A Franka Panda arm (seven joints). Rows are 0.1 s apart.
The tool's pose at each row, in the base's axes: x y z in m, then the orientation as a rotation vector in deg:
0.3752 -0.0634 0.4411 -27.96 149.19 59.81
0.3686 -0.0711 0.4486 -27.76 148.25 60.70
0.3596 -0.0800 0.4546 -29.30 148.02 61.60
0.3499 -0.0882 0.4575 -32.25 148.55 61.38
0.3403 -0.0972 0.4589 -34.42 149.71 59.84
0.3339 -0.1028 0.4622 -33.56 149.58 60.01
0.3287 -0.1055 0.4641 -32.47 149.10 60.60
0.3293 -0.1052 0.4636 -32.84 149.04 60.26
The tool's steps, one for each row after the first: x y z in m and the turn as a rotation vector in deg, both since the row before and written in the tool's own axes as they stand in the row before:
0.0046 0.0020 -0.0116 -0.69 -0.71 -0.08
0.0074 0.0015 -0.0118 -0.85 0.59 -0.76
0.0092 0.0006 -0.0092 -0.18 1.62 -1.47
0.0102 -0.0006 -0.0085 0.88 1.63 -1.02
0.0059 0.0013 -0.0068 -0.02 -0.44 0.45
0.0046 0.0018 -0.0037 -0.31 -0.76 0.52
-0.0004 -0.0004 0.0006 0.18 0.05 -0.31

